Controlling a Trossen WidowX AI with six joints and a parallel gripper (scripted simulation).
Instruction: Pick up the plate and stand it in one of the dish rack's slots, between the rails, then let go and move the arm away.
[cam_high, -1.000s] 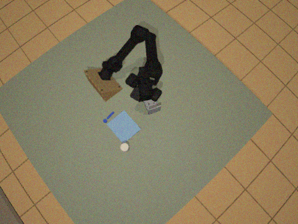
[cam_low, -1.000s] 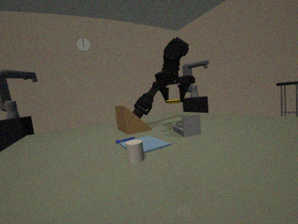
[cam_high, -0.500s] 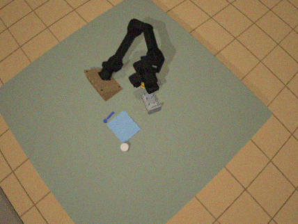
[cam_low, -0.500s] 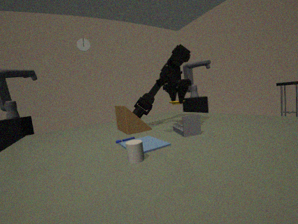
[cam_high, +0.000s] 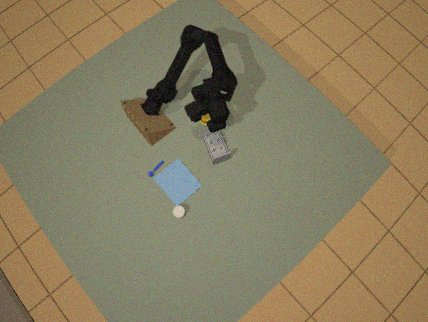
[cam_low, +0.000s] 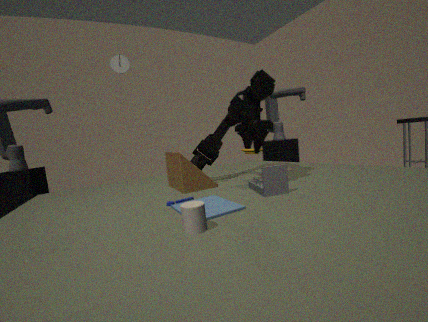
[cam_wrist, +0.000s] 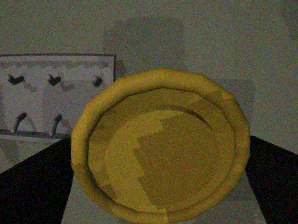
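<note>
The grey dish rack lies 9 cm ahead of my gripper tip, 1 cm to the right of it and 9 cm below it. The rest, counted from my gripper tip: white cup (25 cm ahead, 27 cm to the right, 8 cm below); then yellow plate (1 cm above); then blue spoon (4 cm ahead, 27 cm to the right, 11 cm below).
</note>
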